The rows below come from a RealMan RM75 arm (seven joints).
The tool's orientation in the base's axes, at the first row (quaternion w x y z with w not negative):
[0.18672, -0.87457, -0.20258, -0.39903]
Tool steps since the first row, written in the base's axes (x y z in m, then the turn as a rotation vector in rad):
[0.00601, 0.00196, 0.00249, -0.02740, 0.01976, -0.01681]
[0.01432, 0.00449, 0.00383, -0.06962, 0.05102, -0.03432]
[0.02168, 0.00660, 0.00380, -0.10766, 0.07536, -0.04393]
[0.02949, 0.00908, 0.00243, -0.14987, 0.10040, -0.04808]
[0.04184, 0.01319, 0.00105, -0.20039, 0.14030, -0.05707]
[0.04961, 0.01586, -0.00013, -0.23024, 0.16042, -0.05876]
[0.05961, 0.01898, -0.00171, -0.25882, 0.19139, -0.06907]
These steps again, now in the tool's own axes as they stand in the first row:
[0.00593, 0.00095, 0.00317, -0.02537, -0.02778, 0.00288]
[0.01247, 0.00277, 0.00876, -0.05781, -0.07266, 0.00258]
[0.01729, 0.00469, 0.01439, -0.08305, -0.11087, -0.00332]
[0.02142, 0.00674, 0.02130, -0.10642, -0.15267, -0.01483]
[0.02860, 0.00970, 0.03184, -0.13547, -0.21046, -0.02128]
[0.03290, 0.01154, 0.03870, -0.15054, -0.24227, -0.02900]
[0.03831, 0.01419, 0.04741, -0.16929, -0.28122, -0.02536]

